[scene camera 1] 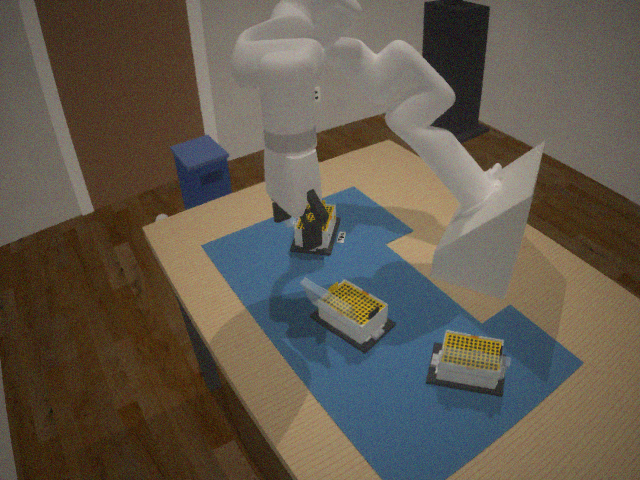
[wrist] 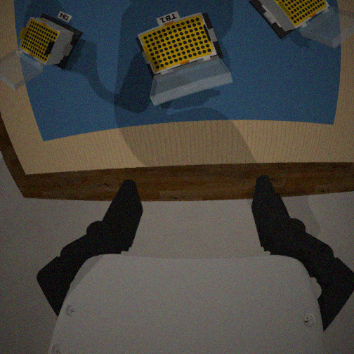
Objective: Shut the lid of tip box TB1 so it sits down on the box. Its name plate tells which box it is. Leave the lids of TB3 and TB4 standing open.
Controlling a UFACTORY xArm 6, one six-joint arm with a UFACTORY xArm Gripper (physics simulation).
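Frame: origin at the arm's base, x ahead, y left, z up, level; centimetres.
Seen in the pictures: gripper, fingertip midpoint: (scene camera 1: 297, 233); arm's base, link origin: (scene camera 1: 481, 199).
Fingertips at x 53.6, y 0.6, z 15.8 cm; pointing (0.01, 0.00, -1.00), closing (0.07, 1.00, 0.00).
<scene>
Pixels of each thing's top centre, then the offset from my fingertips to it. "spot": a spot on its surface instead. Level surfaces: height alone.
- Tip box TB1, top centre: (scene camera 1: 352, 297) dx -13.0, dy -1.3, dz -23.6 cm
- TB4, surface spot: (scene camera 1: 329, 210) spot: dx -30.4, dy -31.3, dz -25.4 cm
- TB3, surface spot: (scene camera 1: 471, 351) spot: dx -15.2, dy +27.6, dz -16.4 cm
- blue mat, surface height: dz -31.1 cm
- wooden table, surface height: dz -31.3 cm
Tip box TB1 (scene camera 1: 353, 305) (wrist: 177, 42) is the middle box, with a yellow tip grid. Its name plate (wrist: 168, 18) reads TB1 in the wrist view. Its clear lid (scene camera 1: 311, 290) (wrist: 192, 84) stands open, leaning outward toward the table's near edge. TB4 (scene camera 1: 329, 210) (wrist: 40, 39) is the back box, partly covered by the gripper in the scene view; its lid (wrist: 20, 68) is open. TB3 (scene camera 1: 471, 351) (wrist: 302, 10) is the front box, its plate out of the wrist view; its lid (wrist: 327, 29) is open. My gripper (scene camera 1: 295, 230) (wrist: 195, 193) is open, empty and raised above the table, apart from TB1's lid.
The boxes stand on dark bases on a blue mat (scene camera 1: 361, 392) (wrist: 280, 95), which lies on the wooden table (scene camera 1: 180, 248) (wrist: 190, 142). The white slanted panel (scene camera 1: 491, 227) stands by the arm's base. A blue bin (scene camera 1: 201, 170) stands beyond the table.
</scene>
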